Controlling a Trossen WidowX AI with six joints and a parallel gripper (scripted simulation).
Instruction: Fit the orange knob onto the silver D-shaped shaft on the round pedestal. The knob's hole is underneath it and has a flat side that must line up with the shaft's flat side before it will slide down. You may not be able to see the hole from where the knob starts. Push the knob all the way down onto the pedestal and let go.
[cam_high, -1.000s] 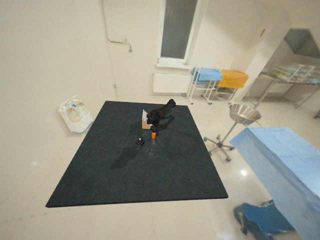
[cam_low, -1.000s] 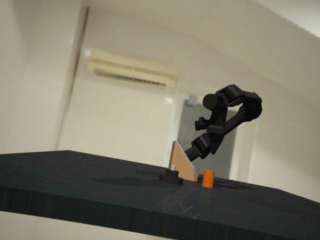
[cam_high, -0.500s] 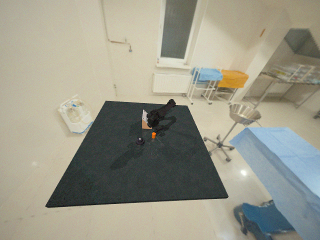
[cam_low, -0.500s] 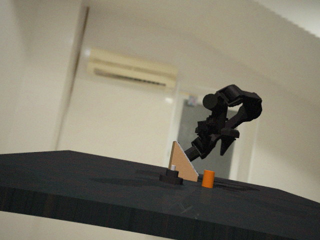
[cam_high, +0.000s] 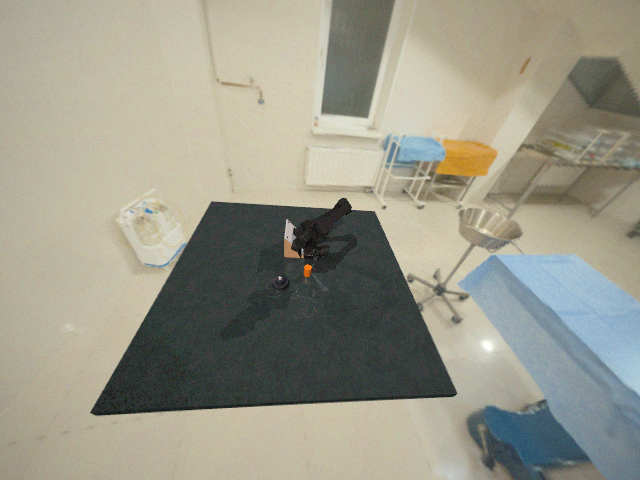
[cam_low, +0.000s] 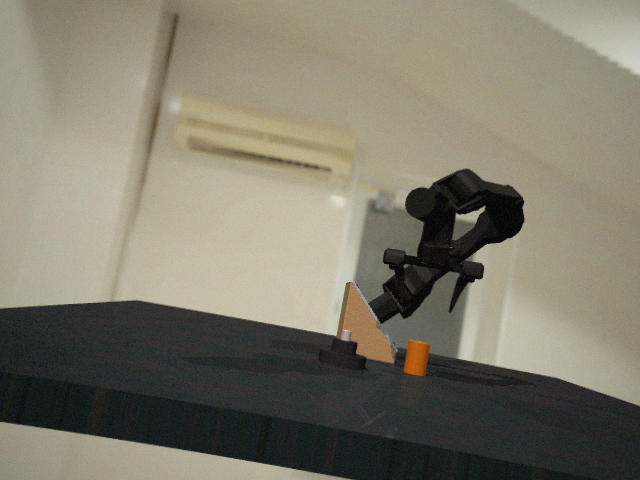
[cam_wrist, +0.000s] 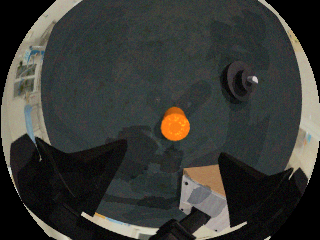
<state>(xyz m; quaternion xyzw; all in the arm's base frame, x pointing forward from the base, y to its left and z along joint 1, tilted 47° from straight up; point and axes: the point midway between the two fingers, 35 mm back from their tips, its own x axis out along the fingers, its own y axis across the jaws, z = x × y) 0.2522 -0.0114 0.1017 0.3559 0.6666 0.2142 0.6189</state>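
Right now the orange knob is 8 cm below my gripper tip. Also, from my gripper tip: round black pedestal: 7 cm ahead, 15 cm to the right, 9 cm below.
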